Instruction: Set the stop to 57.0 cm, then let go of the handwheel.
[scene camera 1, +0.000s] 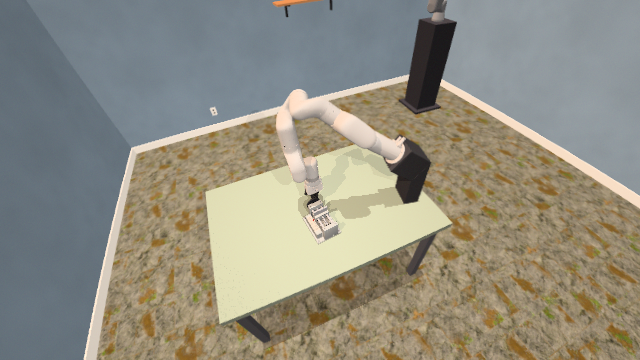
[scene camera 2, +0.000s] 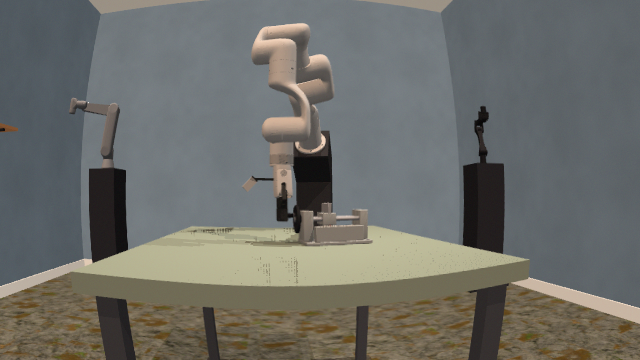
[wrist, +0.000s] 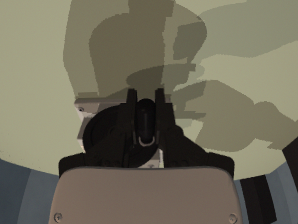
Labels:
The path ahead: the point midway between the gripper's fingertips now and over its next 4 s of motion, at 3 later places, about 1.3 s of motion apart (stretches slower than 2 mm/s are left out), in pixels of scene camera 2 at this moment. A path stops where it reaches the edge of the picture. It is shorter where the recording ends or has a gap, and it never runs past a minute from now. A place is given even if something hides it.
My gripper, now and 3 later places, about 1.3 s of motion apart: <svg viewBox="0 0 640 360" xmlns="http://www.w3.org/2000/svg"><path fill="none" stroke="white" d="M282 221L282 219L284 223L284 232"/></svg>

